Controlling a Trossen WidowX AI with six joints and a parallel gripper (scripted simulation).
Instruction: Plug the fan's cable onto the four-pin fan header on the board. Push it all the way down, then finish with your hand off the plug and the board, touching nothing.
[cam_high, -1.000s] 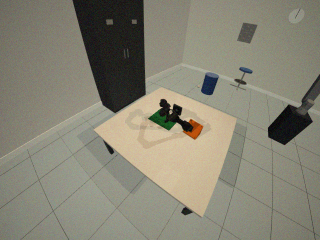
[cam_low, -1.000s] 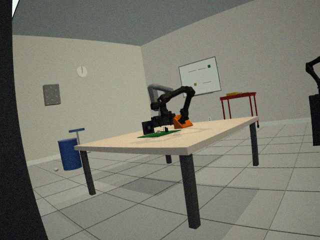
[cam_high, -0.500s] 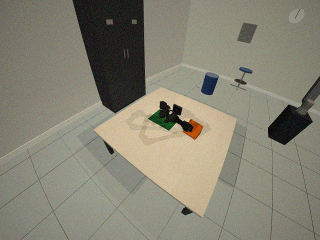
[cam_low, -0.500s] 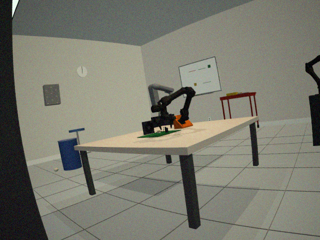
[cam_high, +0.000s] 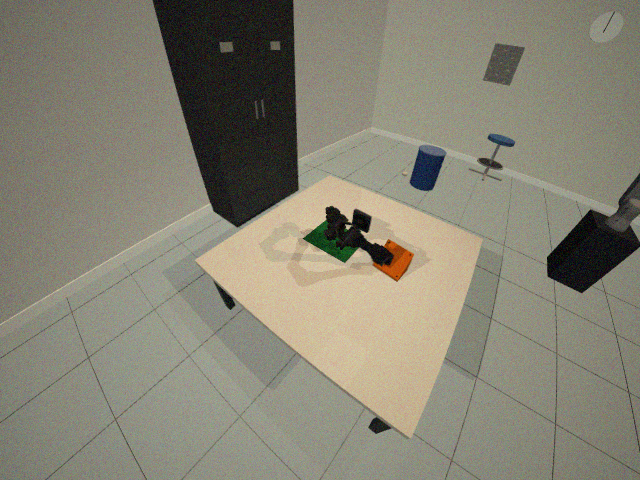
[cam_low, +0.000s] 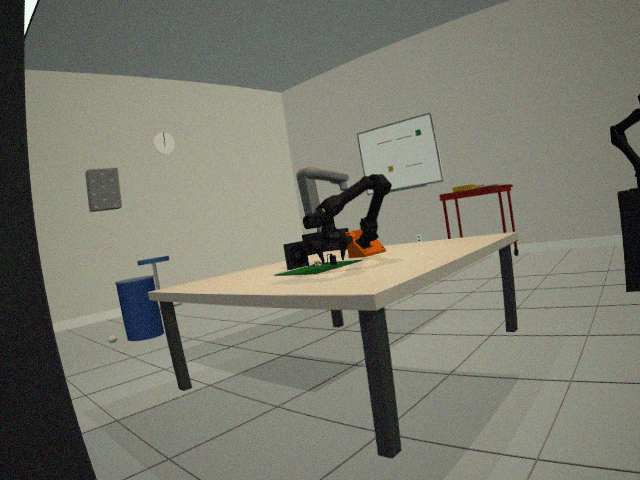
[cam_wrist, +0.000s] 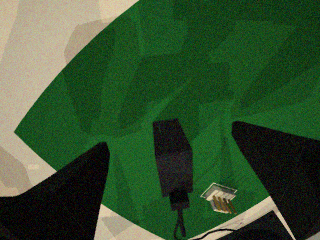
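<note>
Right now my gripper tip is 10 cm to the left of the white fan header and 2 cm above it. Also, from my gripper tip: black fan (1 cm behind, 23 cm to the right, 4 cm above); green board (5 cm ahead, 4 cm to the right, 3 cm below); black plug (1 cm behind, 1 cm to the right, 1 cm above).
</note>
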